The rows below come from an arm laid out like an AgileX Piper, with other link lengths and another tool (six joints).
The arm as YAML. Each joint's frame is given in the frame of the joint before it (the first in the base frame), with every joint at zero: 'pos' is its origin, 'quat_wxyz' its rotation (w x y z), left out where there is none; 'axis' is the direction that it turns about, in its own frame. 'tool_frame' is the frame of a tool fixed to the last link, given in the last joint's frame.
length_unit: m
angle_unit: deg
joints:
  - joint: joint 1
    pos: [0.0, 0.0, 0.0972]
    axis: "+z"
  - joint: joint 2
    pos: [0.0, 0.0, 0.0]
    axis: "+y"
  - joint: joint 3
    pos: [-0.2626, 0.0, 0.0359]
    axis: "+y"
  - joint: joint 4
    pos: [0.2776, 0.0, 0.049]
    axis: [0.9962, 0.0, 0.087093]
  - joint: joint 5
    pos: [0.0, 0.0, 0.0]
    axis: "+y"
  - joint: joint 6
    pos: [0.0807, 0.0, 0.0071]
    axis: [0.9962, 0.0, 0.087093]
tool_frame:
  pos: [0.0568, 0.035, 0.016]
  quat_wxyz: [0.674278, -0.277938, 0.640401, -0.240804]
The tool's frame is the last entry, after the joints.
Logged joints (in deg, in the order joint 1, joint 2, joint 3, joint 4, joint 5, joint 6), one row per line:
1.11 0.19 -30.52 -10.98 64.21 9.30
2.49 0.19 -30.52 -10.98 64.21 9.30
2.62 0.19 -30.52 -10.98 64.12 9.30
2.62 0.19 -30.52 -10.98 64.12 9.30
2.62 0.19 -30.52 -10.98 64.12 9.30
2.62 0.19 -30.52 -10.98 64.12 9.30
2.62 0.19 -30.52 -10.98 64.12 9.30
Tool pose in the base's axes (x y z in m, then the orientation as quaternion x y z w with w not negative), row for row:
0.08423 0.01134 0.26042 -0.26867 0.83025 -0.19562 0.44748
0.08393 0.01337 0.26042 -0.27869 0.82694 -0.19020 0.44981
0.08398 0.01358 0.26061 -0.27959 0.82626 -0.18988 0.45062
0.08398 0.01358 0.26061 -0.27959 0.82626 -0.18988 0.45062
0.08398 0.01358 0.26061 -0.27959 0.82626 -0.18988 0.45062
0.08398 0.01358 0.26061 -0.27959 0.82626 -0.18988 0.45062
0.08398 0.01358 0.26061 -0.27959 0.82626 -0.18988 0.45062
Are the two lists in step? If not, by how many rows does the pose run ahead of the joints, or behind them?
They are in step.
